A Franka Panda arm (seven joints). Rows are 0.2 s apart.
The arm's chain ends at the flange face. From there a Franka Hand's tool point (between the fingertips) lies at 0.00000 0.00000 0.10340 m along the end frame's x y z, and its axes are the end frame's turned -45 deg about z.
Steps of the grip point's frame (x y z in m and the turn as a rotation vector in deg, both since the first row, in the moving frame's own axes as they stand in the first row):
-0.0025, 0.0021, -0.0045, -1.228, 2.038, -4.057
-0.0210, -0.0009, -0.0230, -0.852, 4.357, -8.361
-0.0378, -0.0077, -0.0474, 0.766, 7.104, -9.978
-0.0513, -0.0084, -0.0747, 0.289, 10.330, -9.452
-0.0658, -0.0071, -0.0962, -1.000, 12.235, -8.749
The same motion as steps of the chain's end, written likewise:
-0.0044, 0.0044, -0.0044, 0.573, 2.309, -4.057
-0.0218, 0.0191, -0.0227, 2.478, 3.683, -8.361
-0.0393, 0.0320, -0.0466, 5.565, 4.482, -9.978
-0.0538, 0.0448, -0.0730, 7.509, 7.100, -9.452
-0.0672, 0.0570, -0.0938, 7.944, 9.359, -8.749

